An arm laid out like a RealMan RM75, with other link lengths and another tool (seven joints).
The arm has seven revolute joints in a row. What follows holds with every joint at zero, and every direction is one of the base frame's. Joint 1 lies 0.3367 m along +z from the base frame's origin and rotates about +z. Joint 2 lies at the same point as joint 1 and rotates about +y. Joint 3 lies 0.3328 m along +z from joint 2 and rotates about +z. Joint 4 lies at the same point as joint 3 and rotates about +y. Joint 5 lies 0.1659 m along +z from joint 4 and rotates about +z. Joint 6 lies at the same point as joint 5 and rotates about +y. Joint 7 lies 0.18 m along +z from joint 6 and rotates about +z. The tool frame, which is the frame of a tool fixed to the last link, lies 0.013 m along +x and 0.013 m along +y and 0.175 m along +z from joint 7; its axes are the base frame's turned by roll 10.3, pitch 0 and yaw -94.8 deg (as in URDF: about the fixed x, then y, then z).
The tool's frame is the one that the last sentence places.
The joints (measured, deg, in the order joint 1, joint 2, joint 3, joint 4, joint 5, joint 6, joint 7), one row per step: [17.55, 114.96, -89.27, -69.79, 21.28, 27.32, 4.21]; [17.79, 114.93, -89.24, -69.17, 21.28, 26.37, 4.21]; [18.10, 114.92, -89.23, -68.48, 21.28, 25.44, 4.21]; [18.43, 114.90, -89.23, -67.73, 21.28, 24.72, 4.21]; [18.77, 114.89, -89.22, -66.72, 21.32, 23.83, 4.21]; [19.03, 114.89, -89.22, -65.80, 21.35, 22.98, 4.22]
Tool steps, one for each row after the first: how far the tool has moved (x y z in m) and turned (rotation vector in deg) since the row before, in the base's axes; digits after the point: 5 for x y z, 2 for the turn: [-0.00093, 0.00317, 0.00188, 0.46, -0.02, 0.33]; [-0.00116, 0.00326, 0.00130, 0.39, -0.01, 0.33]; [-0.00008, 0.00244, 0.00045, 0.21, -0.05, 0.15]; [0.00103, 0.00223, 0.00018, 0.24, -0.02, 0.04]; [0.00121, 0.00175, 0.00019, 0.24, -0.01, 0.01]
